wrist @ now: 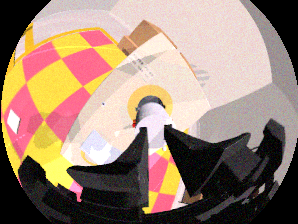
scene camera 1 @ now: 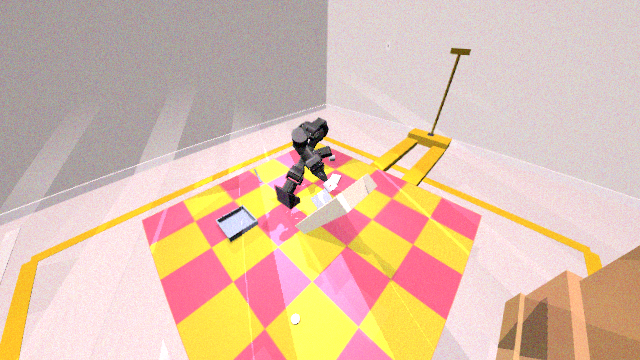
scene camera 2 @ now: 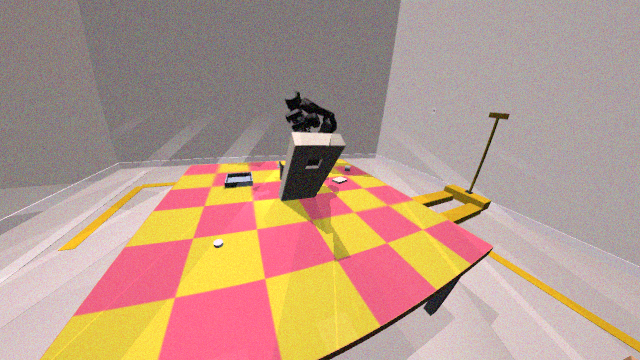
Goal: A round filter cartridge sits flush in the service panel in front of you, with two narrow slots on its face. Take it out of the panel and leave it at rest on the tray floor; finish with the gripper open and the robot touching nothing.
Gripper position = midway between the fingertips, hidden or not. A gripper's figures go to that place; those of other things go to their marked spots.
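Labels:
I see a round filter cartridge (wrist: pixel 152 116), 0.08 m from the lens, and a service panel (wrist: pixel 155 73); the marked spots on the cartridge and the panel are 0.08 m apart. My gripper (wrist: pixel 154 129) is 0.10 m from the lens. As for the service panel, it is 0.14 m from the lens.

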